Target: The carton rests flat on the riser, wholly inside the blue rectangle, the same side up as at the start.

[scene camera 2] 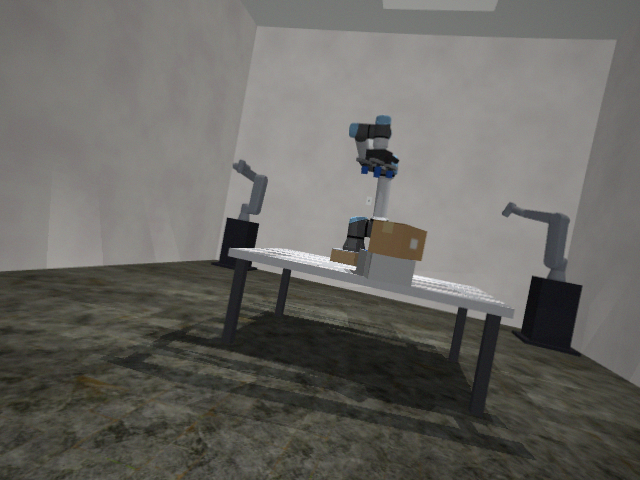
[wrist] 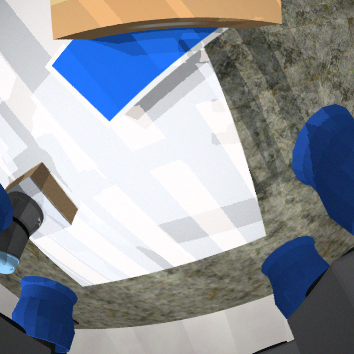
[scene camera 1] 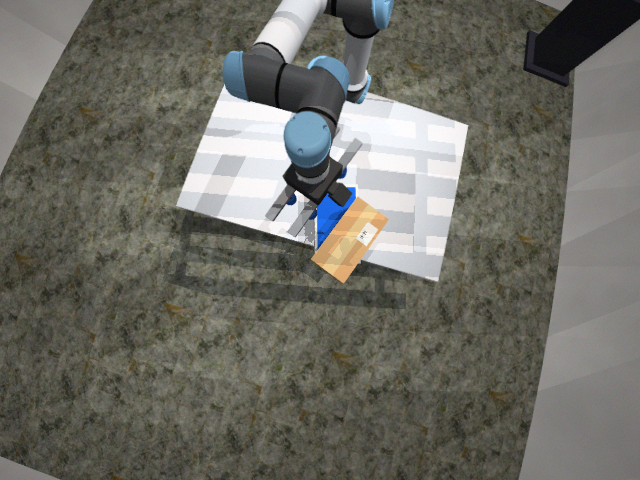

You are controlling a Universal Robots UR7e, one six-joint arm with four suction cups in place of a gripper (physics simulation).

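Note:
The orange-brown carton lies flat on the grey riser, with a white label on its upper face in scene camera 1. It is turned at an angle to the blue rectangle and sticks out past its edge, over the table's front edge. A wedge of blue shows beside it; the rest is hidden under it. My gripper is open, with nothing on its cups. It hangs well above the table, up and to the left of the carton in scene camera 1.
The riser stands at the front edge of the white table. A low brown box sits near my arm's base. Two grey robot arms stand on black pedestals beyond the table.

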